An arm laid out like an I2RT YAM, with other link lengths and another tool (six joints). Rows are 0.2 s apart.
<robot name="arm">
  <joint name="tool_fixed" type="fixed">
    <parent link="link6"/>
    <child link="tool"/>
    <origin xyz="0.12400 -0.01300 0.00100" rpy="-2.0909 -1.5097 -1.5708"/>
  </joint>
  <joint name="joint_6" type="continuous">
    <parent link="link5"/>
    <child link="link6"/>
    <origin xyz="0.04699 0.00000 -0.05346"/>
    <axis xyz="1 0 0"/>
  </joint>
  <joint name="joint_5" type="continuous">
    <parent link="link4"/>
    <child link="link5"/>
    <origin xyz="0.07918 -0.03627 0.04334"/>
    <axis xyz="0 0 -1"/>
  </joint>
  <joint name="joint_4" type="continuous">
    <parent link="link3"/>
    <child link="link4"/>
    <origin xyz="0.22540 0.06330 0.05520"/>
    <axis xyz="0 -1 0"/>
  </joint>
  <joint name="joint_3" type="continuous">
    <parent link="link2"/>
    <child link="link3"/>
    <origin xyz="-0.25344 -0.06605 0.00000"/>
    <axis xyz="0 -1 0"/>
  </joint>
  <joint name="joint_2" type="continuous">
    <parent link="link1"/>
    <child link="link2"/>
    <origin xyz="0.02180 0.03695 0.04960"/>
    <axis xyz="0 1 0"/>
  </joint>
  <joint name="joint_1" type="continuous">
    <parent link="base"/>
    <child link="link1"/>
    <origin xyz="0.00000 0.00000 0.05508"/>
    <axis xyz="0 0 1"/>
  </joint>
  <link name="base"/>
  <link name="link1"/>
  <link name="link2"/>
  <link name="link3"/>
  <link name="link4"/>
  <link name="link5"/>
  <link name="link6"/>
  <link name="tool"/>
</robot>
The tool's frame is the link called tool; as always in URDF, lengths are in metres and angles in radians. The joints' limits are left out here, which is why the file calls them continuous.
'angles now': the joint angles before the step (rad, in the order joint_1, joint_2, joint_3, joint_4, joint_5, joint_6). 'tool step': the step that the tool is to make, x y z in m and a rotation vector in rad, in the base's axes. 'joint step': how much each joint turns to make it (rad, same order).
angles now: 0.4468 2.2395 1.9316 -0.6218 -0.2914 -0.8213
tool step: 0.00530 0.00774 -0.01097 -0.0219 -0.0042 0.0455
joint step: 0.0057 0.0621 0.0682 -0.0255 -0.0061 -0.0469
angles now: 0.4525 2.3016 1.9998 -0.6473 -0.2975 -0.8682
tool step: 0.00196 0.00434 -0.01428 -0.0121 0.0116 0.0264
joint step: 0.0023 0.0471 0.0326 -0.0084 -0.0091 -0.0242
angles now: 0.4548 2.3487 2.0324 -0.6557 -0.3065 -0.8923
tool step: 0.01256 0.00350 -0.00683 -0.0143 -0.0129 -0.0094
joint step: 0.0021 0.0632 0.0841 -0.0159 0.0218 -0.0010
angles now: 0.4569 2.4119 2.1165 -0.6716 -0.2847 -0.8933
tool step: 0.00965 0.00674 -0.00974 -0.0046 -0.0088 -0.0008
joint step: 0.0060 0.0632 0.0719 -0.0026 0.0104 0.0010
